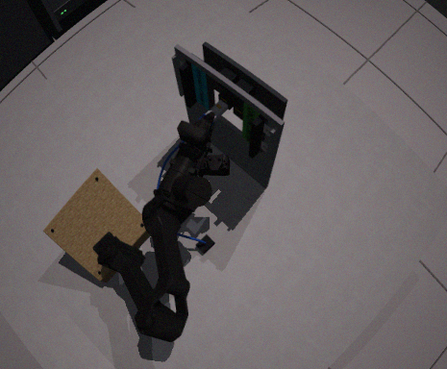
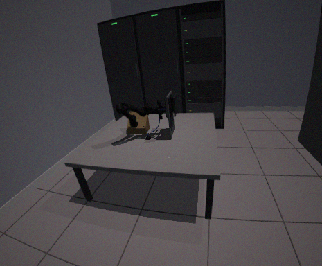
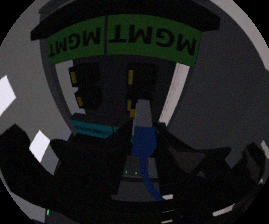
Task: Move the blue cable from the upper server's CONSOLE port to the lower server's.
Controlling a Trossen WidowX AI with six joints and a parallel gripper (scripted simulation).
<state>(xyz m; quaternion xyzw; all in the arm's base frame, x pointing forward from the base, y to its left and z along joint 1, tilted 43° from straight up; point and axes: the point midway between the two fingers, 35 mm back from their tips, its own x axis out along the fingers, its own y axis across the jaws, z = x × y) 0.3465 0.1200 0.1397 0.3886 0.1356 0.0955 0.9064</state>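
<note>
The plug is right at my gripper tip.
</note>
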